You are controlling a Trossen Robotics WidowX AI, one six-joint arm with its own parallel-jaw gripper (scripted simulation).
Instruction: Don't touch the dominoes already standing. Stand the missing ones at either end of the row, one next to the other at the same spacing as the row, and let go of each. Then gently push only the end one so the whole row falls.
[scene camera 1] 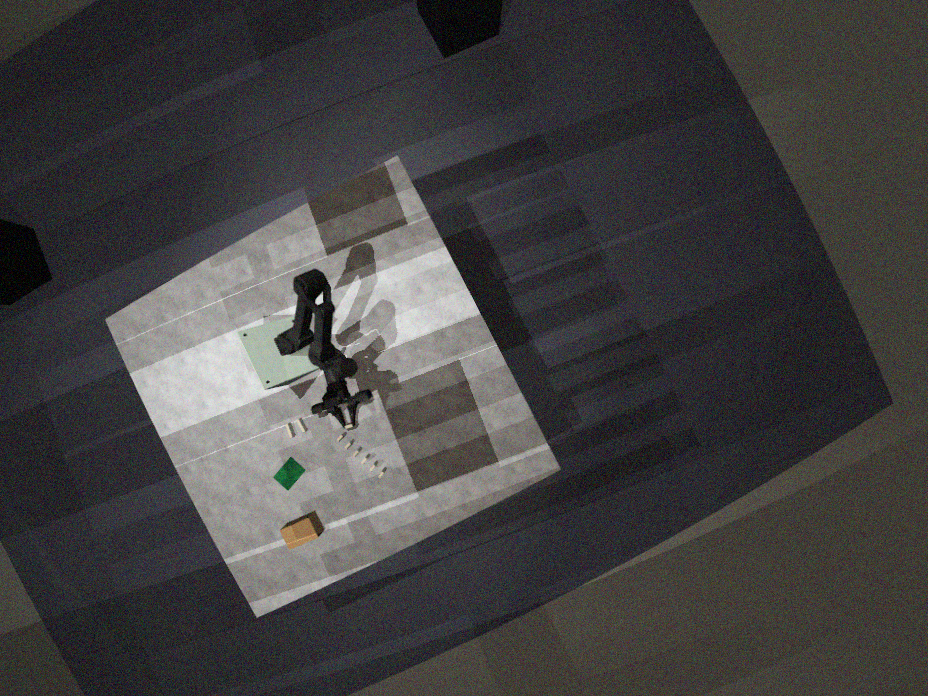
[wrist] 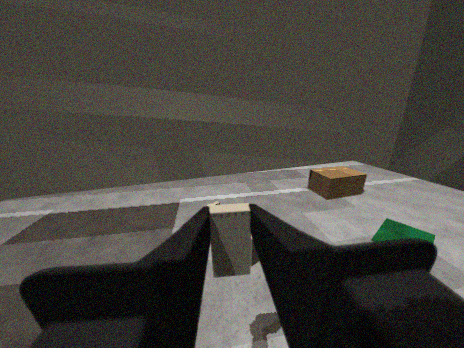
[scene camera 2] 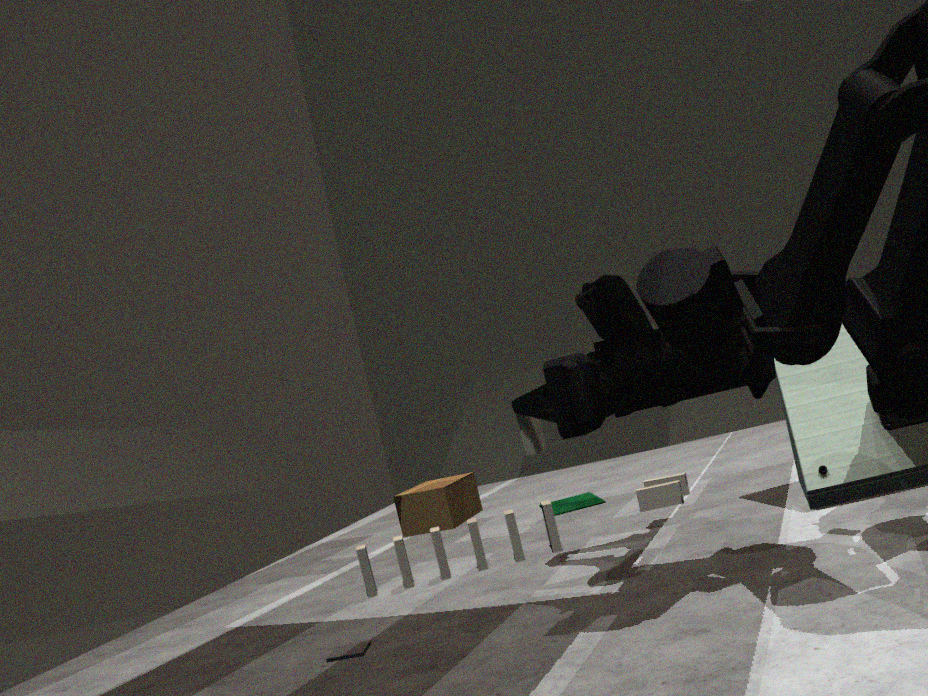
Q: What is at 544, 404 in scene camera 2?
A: My gripper.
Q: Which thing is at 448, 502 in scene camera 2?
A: A cardboard box.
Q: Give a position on a cardboard box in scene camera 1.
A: At 299, 531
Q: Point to a flat green square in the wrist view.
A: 390, 230
